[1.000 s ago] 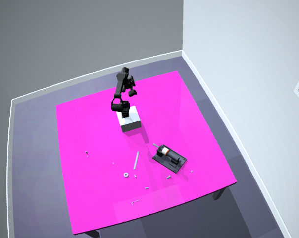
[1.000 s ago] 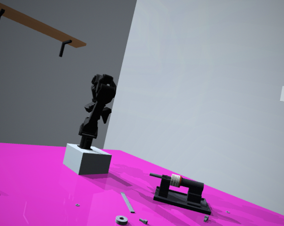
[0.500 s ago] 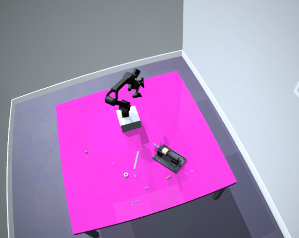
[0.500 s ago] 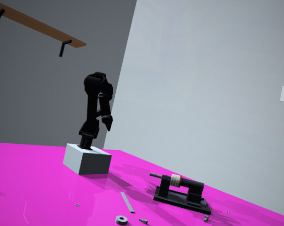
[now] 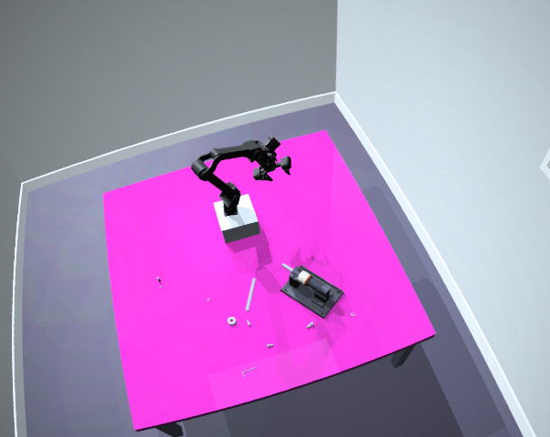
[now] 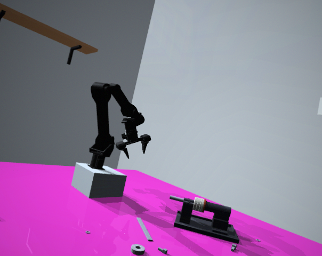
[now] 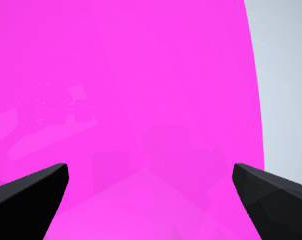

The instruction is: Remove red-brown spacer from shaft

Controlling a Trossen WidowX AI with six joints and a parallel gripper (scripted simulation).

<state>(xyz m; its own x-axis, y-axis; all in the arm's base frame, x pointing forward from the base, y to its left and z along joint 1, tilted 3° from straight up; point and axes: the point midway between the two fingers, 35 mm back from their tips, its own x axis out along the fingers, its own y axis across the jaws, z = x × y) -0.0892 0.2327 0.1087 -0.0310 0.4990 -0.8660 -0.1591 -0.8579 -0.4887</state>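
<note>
My gripper tip is 460 mm short of the grey shaft and 90 mm above it. Also, from my gripper tip: grey flat bar (480 mm ahead, 210 mm to the right, 170 mm below); then white spacer (480 mm ahead, 20 mm to the left, 90 mm below); then red-brown spacer (500 mm ahead, 30 mm to the left, 90 mm below).
</note>
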